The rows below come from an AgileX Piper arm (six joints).
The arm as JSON. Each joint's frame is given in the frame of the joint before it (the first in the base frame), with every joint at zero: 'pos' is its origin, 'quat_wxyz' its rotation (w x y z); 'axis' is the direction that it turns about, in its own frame. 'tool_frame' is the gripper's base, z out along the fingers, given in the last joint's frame.
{
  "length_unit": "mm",
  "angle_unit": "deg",
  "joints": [
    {
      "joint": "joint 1",
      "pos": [
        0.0,
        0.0,
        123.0
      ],
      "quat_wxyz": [
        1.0,
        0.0,
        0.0,
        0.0
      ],
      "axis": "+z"
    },
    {
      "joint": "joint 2",
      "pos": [
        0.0,
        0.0,
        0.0
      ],
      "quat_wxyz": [
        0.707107,
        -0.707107,
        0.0,
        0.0
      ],
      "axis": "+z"
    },
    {
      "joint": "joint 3",
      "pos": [
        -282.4,
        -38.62,
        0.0
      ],
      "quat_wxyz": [
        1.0,
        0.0,
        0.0,
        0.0
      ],
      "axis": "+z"
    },
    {
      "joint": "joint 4",
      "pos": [
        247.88,
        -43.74,
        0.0
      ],
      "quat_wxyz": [
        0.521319,
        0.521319,
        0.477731,
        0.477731
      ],
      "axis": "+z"
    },
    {
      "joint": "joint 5",
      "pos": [
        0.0,
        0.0,
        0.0
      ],
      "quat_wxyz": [
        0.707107,
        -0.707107,
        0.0,
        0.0
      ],
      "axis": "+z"
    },
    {
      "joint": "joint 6",
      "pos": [
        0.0,
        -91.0,
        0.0
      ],
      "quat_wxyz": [
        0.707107,
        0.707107,
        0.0,
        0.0
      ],
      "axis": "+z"
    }
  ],
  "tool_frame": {
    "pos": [
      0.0,
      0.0,
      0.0
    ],
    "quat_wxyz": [
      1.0,
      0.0,
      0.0,
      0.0
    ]
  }
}
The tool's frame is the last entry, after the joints.
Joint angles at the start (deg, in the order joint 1, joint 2, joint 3, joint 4, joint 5, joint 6):
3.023 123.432 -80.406 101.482 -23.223 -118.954
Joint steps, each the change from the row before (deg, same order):
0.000 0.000 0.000 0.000 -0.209 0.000
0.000 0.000 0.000 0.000 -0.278 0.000
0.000 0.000 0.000 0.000 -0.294 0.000
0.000 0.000 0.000 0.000 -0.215 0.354
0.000 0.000 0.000 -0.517 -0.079 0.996
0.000 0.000 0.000 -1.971 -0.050 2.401
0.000 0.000 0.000 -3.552 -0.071 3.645
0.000 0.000 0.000 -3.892 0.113 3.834
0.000 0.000 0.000 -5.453 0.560 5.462
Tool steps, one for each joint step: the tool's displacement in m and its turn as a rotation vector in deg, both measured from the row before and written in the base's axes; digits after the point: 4 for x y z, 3 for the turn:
-0.0001 -0.0003 0.0000 -0.128 0.035 -0.161
-0.0002 -0.0004 0.0000 -0.171 0.046 -0.215
-0.0002 -0.0004 0.0000 -0.180 0.049 -0.227
-0.0001 -0.0003 0.0000 0.112 -0.093 -0.388
0.0002 -0.0002 0.0003 0.231 -0.374 -0.365
0.0008 -0.0003 0.0010 0.086 -0.962 -0.307
0.0014 -0.0003 0.0018 -0.264 -1.500 -0.061
0.0016 0.0001 0.0020 -0.220 -1.599 0.259
0.0024 0.0010 0.0025 0.124 -2.208 0.762

